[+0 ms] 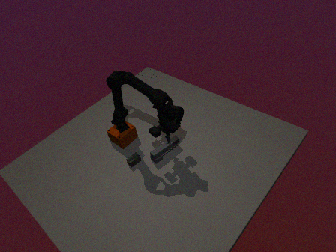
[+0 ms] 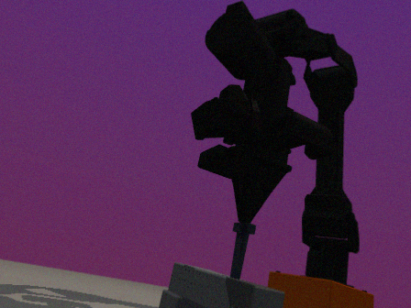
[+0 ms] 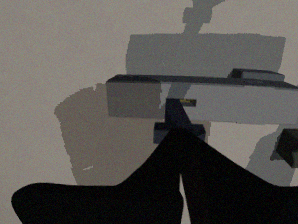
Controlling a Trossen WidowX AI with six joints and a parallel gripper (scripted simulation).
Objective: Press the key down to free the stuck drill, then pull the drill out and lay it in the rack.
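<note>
Now: the dark T-shaped drill 3 cm below my gripper tip. Also, from my gripper tip: rack 21 cm to the right, 10 cm below, 7 cm behind; then grey block 8 cm below, 4 cm to the right.
</note>
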